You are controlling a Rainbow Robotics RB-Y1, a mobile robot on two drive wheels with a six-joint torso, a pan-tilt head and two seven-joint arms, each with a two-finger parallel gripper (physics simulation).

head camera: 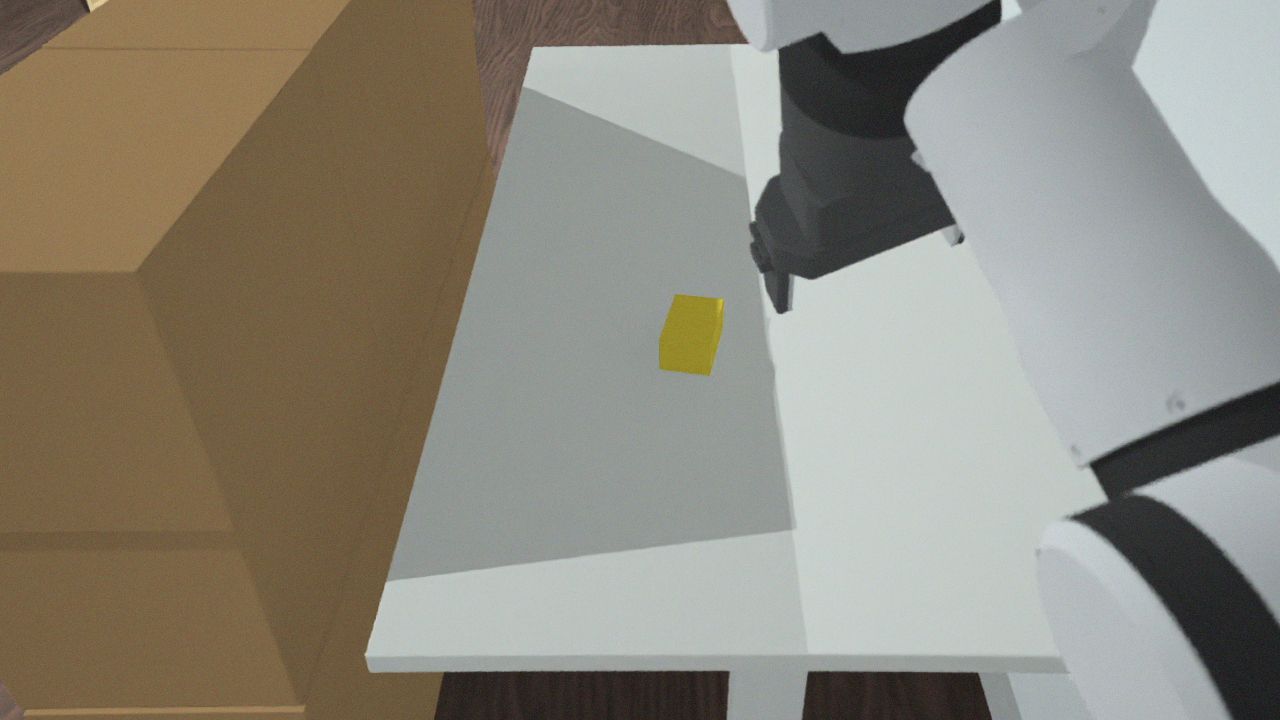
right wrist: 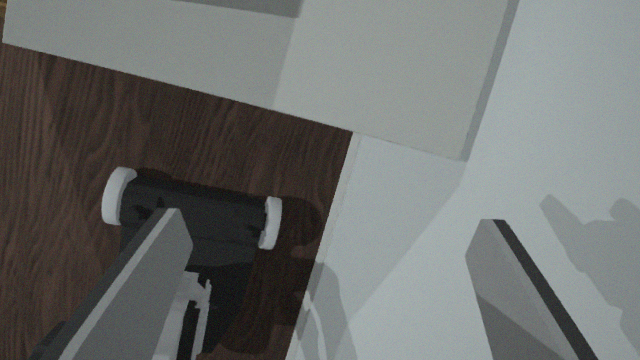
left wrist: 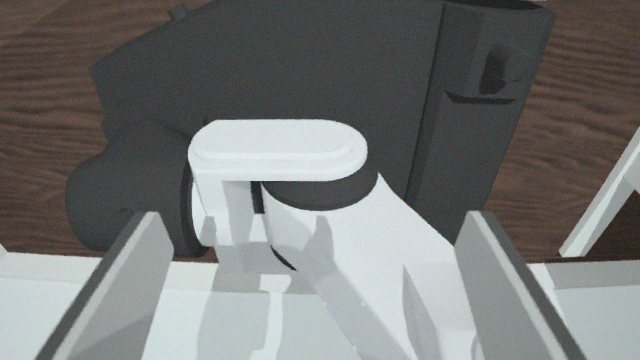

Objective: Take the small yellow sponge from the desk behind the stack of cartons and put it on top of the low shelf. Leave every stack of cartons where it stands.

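Places are measured from the robot's base along level axes (x left, y back, z up), in centimetres.
Pixels of known places: left gripper, fingertip midpoint: point(left wrist: 312, 231); right gripper, fingertip midpoint: point(head camera: 864, 266) point(right wrist: 327, 233).
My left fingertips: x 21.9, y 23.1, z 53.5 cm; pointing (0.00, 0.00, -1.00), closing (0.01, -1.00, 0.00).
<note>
Ahead of a thing's pixels: the offset from my left fingertips to its top centre. Level surfaces: height alone.
The small yellow sponge {dy -109.4, dx -25.9, dz +23.0 cm} point(head camera: 691, 334) lies on the shaded part of the white desk {dz +18.5 cm} point(head camera: 572, 617) point(right wrist: 390, 65). My right gripper point(head camera: 776, 291) point(right wrist: 327, 233) is above the desk, right of the sponge and a little farther up in the head view. Its fingers stand wide apart and empty in the right wrist view, where the sponge does not show. My left gripper point(left wrist: 312, 231) is open and empty, with the robot's own dark and white body parts beyond its fingers. The stack of cartons {dy -93.1, dx +29.8, dz +54.5 cm} point(head camera: 179, 402) stands left of the desk. The low shelf cannot be made out.
My right arm covers the right part of the desk in the head view. A pale wall point(right wrist: 570, 110) stands beside the desk. Below the desk edge in the right wrist view are wood floor {dz -53.4 cm} point(right wrist: 65, 150) and a black body point(right wrist: 195, 210) with white ends.
</note>
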